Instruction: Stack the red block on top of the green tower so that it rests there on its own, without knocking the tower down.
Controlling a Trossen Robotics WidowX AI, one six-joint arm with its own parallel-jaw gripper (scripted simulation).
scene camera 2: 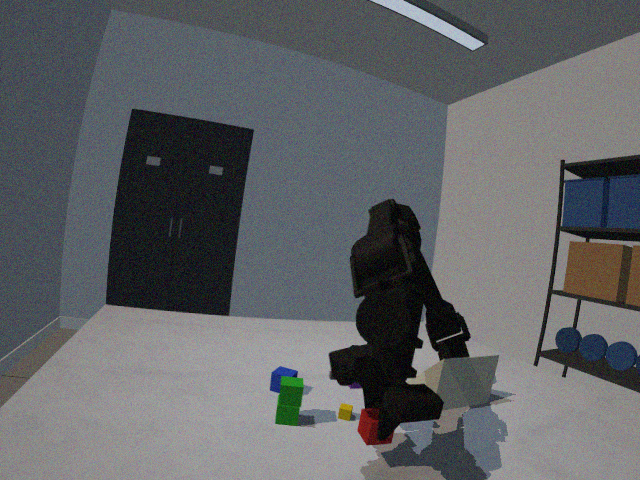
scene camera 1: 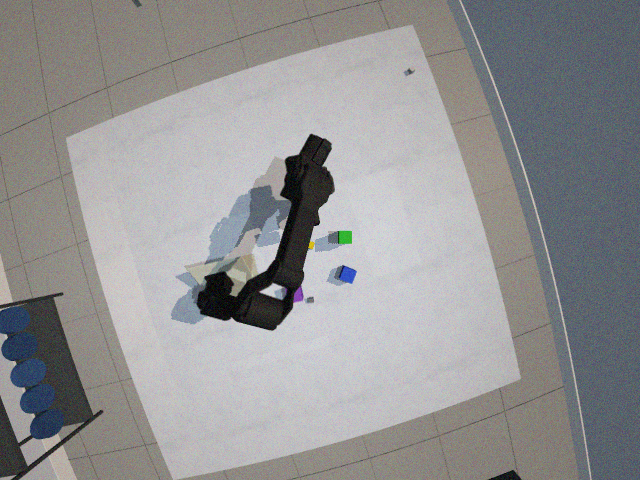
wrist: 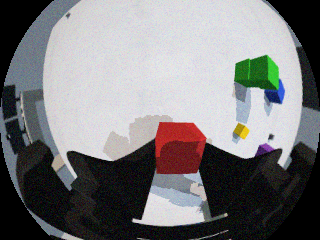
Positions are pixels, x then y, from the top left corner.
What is my gripper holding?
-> A red block.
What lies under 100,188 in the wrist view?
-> My gripper.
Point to a red block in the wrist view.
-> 179,146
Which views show the red block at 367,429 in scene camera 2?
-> Scene camera 2 and the wrist view only.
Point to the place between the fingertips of my gripper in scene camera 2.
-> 375,432
